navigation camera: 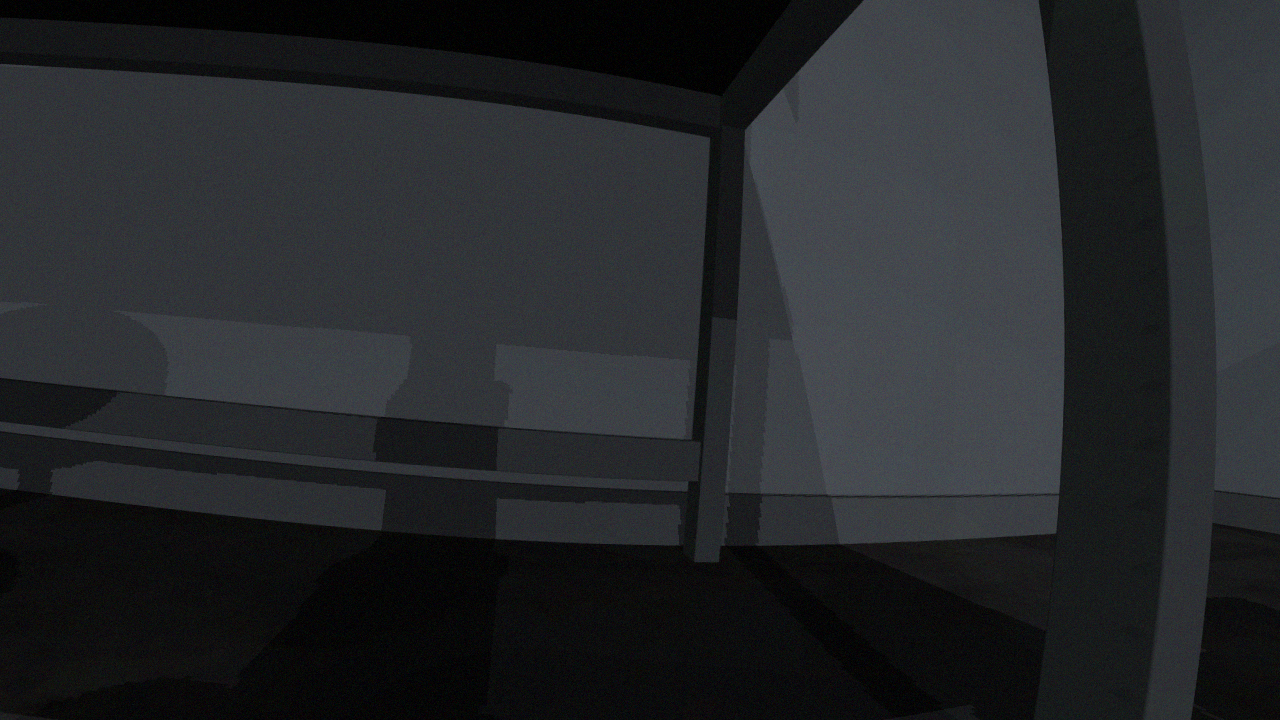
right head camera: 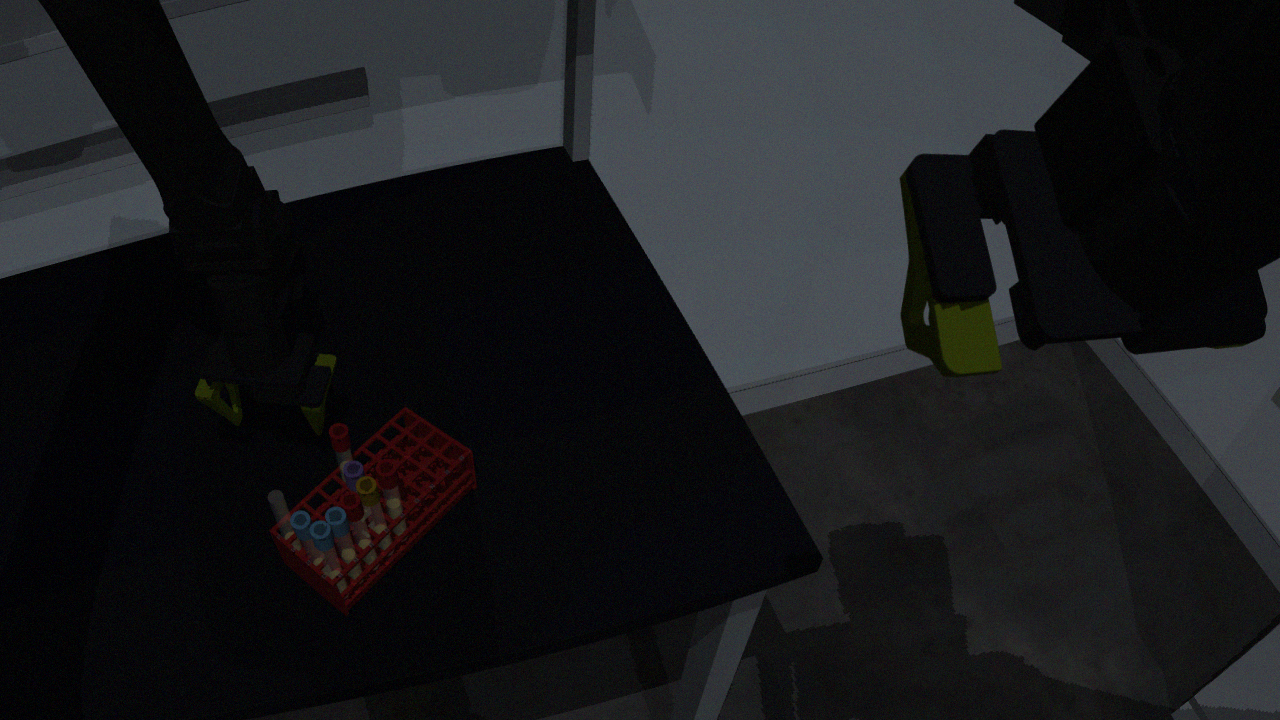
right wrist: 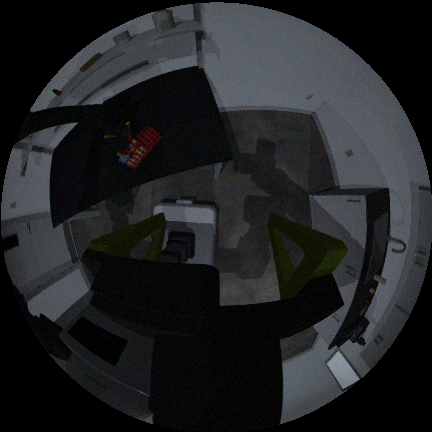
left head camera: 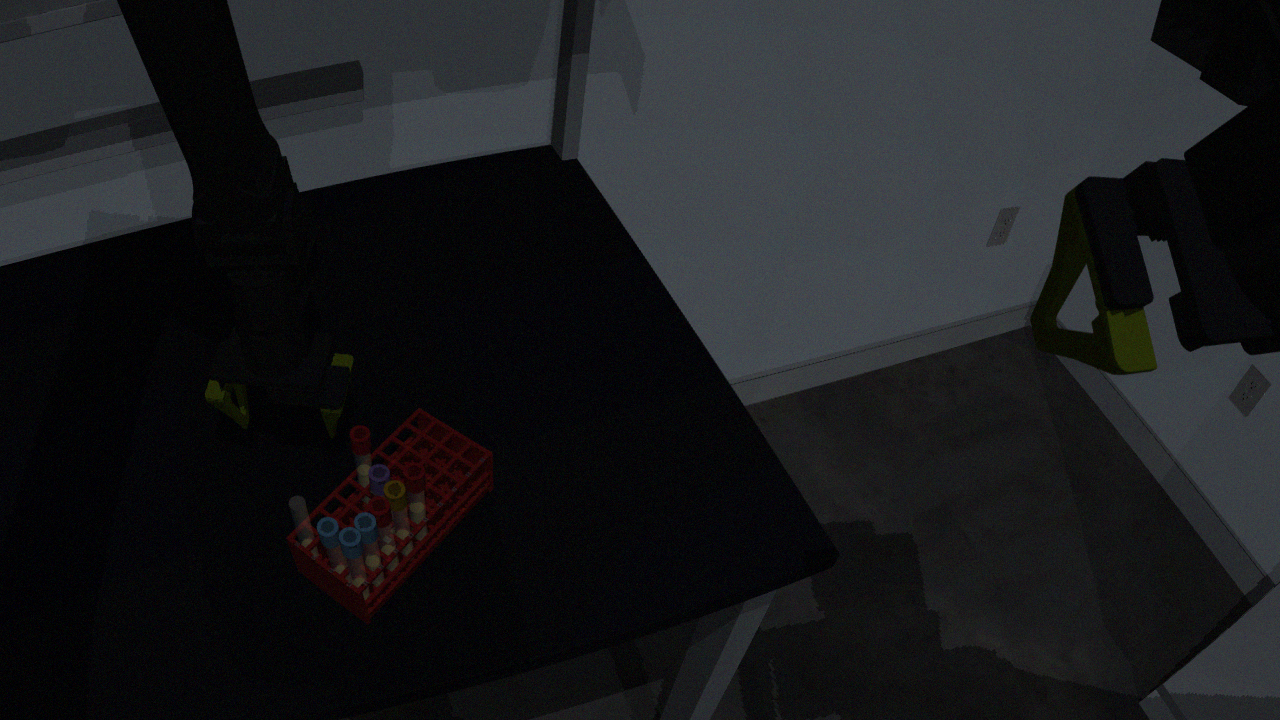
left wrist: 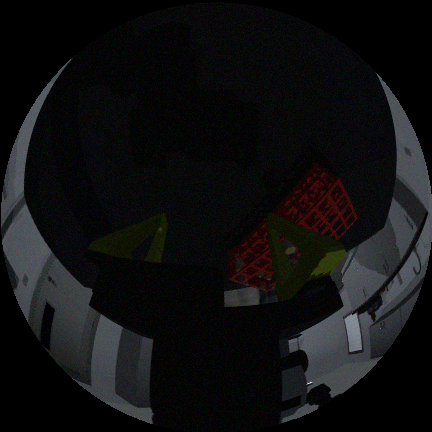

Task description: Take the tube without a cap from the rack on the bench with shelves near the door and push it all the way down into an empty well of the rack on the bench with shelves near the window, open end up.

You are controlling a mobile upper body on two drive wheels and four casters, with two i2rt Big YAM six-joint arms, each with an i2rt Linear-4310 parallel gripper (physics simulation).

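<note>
A red rack (left head camera: 491, 472) (right head camera: 472, 469) (right wrist: 159, 136) stands on a dark bench (left head camera: 626, 447) (right head camera: 617, 447). The tube without a cap (left head camera: 299, 513) (right head camera: 279, 508), clear grey, stands upright in the rack's left corner; how deep it sits I cannot tell. My left gripper (left head camera: 290, 429) (right head camera: 278, 428) (left wrist: 216, 218) is open and empty, low over the bench behind the rack; its right finger overlaps the rack in the left wrist view. My right gripper (right wrist: 216, 218) is open and empty, raised away from the bench. A second rack does not show.
Tubes with blue (left head camera: 350, 540), red (left head camera: 359, 435), purple (left head camera: 379, 474) and yellow (left head camera: 394, 490) caps stand in the same rack. A shelf post (left head camera: 572, 80) rises at the bench's back corner. A bench leg (navigation camera: 1114, 358) stands near the navigation camera.
</note>
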